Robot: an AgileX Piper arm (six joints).
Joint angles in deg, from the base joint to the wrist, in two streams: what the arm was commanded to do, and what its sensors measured. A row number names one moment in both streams.
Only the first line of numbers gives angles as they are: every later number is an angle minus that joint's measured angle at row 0.
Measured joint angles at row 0: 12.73 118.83 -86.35 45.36 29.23 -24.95
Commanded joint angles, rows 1 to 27: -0.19 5.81 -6.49 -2.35 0.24 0.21; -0.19 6.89 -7.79 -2.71 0.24 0.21; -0.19 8.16 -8.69 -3.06 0.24 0.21; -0.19 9.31 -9.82 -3.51 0.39 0.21; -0.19 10.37 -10.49 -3.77 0.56 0.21; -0.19 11.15 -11.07 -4.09 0.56 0.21; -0.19 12.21 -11.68 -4.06 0.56 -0.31; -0.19 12.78 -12.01 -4.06 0.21 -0.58; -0.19 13.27 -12.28 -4.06 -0.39 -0.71; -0.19 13.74 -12.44 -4.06 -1.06 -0.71; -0.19 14.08 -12.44 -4.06 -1.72 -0.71; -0.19 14.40 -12.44 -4.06 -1.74 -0.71; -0.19 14.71 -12.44 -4.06 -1.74 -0.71; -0.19 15.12 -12.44 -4.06 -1.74 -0.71; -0.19 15.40 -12.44 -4.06 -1.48 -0.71; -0.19 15.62 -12.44 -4.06 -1.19 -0.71; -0.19 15.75 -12.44 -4.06 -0.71 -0.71; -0.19 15.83 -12.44 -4.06 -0.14 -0.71; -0.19 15.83 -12.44 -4.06 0.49 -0.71; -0.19 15.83 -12.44 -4.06 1.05 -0.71; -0.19 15.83 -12.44 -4.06 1.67 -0.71; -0.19 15.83 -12.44 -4.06 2.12 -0.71; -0.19 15.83 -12.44 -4.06 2.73 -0.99; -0.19 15.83 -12.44 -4.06 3.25 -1.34; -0.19 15.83 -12.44 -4.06 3.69 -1.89; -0.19 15.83 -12.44 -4.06 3.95 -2.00; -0.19 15.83 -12.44 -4.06 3.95 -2.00
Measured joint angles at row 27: 0.00 15.73 -12.30 -3.81 2.40 -0.78
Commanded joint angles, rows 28 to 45: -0.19 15.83 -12.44 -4.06 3.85 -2.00; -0.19 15.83 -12.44 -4.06 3.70 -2.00; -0.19 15.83 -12.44 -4.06 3.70 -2.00; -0.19 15.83 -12.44 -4.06 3.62 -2.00; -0.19 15.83 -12.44 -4.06 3.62 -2.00; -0.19 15.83 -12.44 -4.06 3.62 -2.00; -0.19 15.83 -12.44 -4.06 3.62 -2.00; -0.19 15.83 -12.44 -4.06 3.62 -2.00; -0.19 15.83 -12.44 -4.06 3.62 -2.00; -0.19 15.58 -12.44 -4.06 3.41 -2.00; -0.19 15.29 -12.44 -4.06 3.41 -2.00; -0.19 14.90 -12.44 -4.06 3.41 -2.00; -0.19 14.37 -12.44 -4.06 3.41 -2.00; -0.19 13.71 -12.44 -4.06 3.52 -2.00; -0.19 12.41 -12.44 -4.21 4.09 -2.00; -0.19 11.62 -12.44 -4.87 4.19 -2.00; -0.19 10.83 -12.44 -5.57 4.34 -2.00; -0.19 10.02 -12.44 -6.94 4.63 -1.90
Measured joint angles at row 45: 0.00 13.63 -12.30 -4.08 3.58 -1.33
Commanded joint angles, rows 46 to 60: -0.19 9.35 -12.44 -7.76 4.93 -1.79; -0.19 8.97 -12.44 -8.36 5.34 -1.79; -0.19 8.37 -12.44 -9.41 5.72 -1.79; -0.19 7.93 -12.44 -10.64 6.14 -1.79; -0.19 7.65 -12.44 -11.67 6.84 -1.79; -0.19 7.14 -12.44 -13.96 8.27 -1.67; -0.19 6.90 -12.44 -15.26 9.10 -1.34; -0.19 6.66 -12.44 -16.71 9.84 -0.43; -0.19 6.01 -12.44 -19.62 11.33 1.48; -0.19 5.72 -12.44 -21.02 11.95 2.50; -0.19 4.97 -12.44 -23.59 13.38 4.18; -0.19 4.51 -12.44 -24.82 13.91 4.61; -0.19 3.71 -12.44 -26.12 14.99 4.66; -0.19 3.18 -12.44 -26.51 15.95 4.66; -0.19 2.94 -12.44 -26.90 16.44 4.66
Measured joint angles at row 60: 0.00 4.90 -12.30 -24.45 14.12 3.93
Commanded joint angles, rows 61 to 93: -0.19 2.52 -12.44 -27.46 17.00 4.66; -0.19 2.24 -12.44 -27.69 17.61 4.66; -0.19 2.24 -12.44 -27.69 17.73 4.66; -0.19 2.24 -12.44 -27.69 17.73 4.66; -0.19 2.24 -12.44 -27.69 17.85 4.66; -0.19 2.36 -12.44 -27.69 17.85 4.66; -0.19 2.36 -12.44 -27.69 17.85 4.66; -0.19 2.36 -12.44 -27.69 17.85 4.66; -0.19 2.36 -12.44 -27.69 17.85 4.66; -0.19 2.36 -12.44 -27.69 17.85 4.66; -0.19 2.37 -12.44 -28.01 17.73 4.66; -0.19 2.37 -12.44 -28.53 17.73 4.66; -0.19 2.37 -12.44 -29.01 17.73 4.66; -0.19 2.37 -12.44 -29.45 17.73 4.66; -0.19 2.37 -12.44 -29.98 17.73 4.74; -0.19 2.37 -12.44 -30.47 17.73 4.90; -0.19 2.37 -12.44 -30.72 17.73 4.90; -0.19 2.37 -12.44 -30.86 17.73 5.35; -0.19 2.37 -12.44 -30.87 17.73 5.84; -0.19 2.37 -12.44 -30.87 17.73 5.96; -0.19 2.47 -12.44 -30.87 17.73 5.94; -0.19 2.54 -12.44 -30.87 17.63 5.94; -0.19 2.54 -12.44 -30.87 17.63 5.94; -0.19 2.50 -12.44 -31.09 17.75 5.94; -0.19 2.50 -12.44 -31.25 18.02 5.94; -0.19 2.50 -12.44 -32.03 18.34 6.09; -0.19 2.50 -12.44 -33.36 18.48 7.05; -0.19 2.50 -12.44 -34.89 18.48 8.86; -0.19 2.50 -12.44 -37.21 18.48 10.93; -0.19 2.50 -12.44 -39.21 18.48 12.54; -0.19 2.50 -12.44 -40.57 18.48 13.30; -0.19 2.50 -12.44 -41.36 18.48 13.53; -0.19 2.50 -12.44 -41.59 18.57 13.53
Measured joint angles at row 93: 0.00 2.96 -12.30 -37.73 18.44 10.95
